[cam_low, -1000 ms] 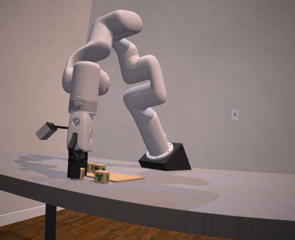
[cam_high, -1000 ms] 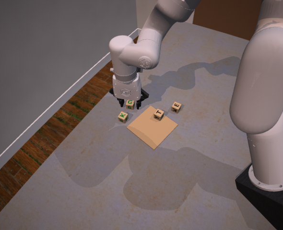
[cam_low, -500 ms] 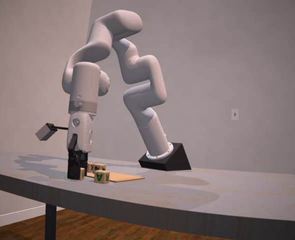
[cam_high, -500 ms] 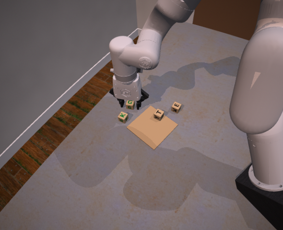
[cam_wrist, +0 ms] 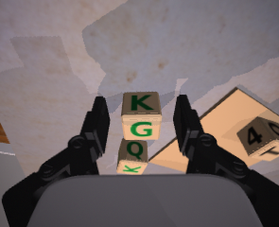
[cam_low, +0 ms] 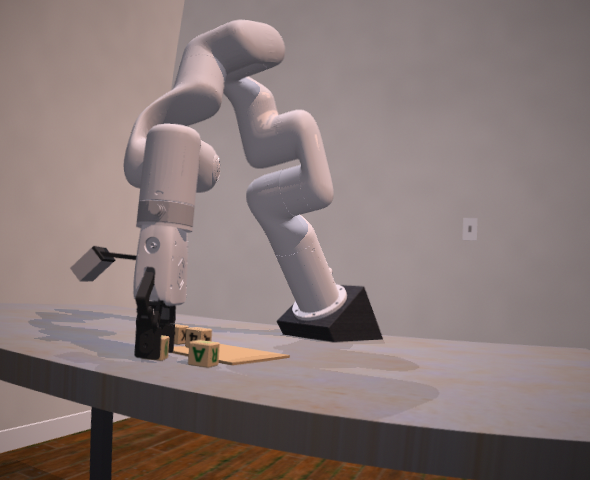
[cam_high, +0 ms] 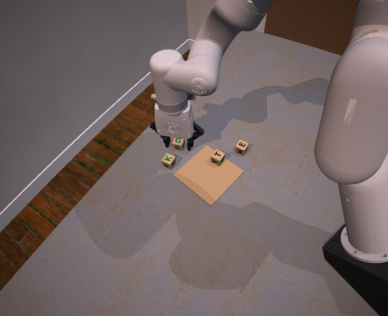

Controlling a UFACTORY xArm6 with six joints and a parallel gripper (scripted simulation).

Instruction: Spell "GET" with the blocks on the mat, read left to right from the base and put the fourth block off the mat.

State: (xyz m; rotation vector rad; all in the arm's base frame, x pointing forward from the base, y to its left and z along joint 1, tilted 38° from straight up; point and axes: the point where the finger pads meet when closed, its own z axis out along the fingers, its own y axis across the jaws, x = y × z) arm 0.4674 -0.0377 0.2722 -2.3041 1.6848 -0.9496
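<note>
My gripper is now 1 cm above the G block. From my hand the other things lie so: tan mat (12 cm behind, 5 cm to the left, 2 cm below); E block (18 cm behind, 6 cm to the right, 1 cm below); T block (13 cm behind, 1 cm to the left).
</note>
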